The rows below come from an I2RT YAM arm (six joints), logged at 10 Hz.
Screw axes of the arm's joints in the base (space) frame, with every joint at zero. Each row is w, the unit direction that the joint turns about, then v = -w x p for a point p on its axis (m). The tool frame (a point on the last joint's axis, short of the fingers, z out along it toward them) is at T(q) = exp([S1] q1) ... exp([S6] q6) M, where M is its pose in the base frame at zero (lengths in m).
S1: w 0 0 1 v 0 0 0
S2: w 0 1 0 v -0.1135 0 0.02
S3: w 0 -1 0 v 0.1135 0 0.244
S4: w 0 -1 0 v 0.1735 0 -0.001
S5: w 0 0 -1 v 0 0.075 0
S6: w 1 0 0 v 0 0.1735 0
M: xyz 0.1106 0 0.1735 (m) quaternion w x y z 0.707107 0 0.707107 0
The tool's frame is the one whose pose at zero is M.
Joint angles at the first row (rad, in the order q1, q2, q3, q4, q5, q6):
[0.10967 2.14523 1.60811 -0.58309 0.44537 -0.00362]
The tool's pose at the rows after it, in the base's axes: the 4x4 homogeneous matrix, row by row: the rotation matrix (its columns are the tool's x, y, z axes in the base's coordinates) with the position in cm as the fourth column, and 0 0 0 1 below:
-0.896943 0.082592 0.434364 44.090; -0.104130 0.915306 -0.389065 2.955; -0.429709 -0.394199 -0.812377 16.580; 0 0 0 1
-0.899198 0.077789 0.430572 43.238; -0.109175 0.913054 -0.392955 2.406; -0.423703 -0.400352 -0.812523 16.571; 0 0 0 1
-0.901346 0.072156 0.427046 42.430; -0.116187 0.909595 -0.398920 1.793; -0.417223 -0.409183 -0.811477 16.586; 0 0 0 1
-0.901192 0.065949 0.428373 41.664; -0.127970 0.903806 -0.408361 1.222; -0.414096 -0.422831 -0.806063 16.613; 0 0 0 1
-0.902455 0.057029 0.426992 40.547; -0.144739 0.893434 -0.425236 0.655; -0.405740 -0.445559 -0.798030 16.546; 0 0 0 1
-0.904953 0.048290 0.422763 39.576; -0.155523 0.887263 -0.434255 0.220; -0.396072 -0.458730 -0.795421 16.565; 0 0 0 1
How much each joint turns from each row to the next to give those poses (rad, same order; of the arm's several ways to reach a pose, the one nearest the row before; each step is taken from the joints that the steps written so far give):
[-0.00801 -0.03434 -0.05417 0.01946 0.00038 -0.01030]
[-0.01068 -0.03240 -0.05072 0.01869 -0.00076 -0.01603]
[-0.01260 -0.03092 -0.04695 0.01794 0.00076 -0.02023]
[-0.01182 -0.03052 -0.04654 0.02441 0.00534 -0.02516]
[-0.01104 -0.04007 -0.06372 0.03014 0.01374 -0.03051]
[-0.00917 -0.03433 -0.04881 0.01524 0.00572 -0.02175]

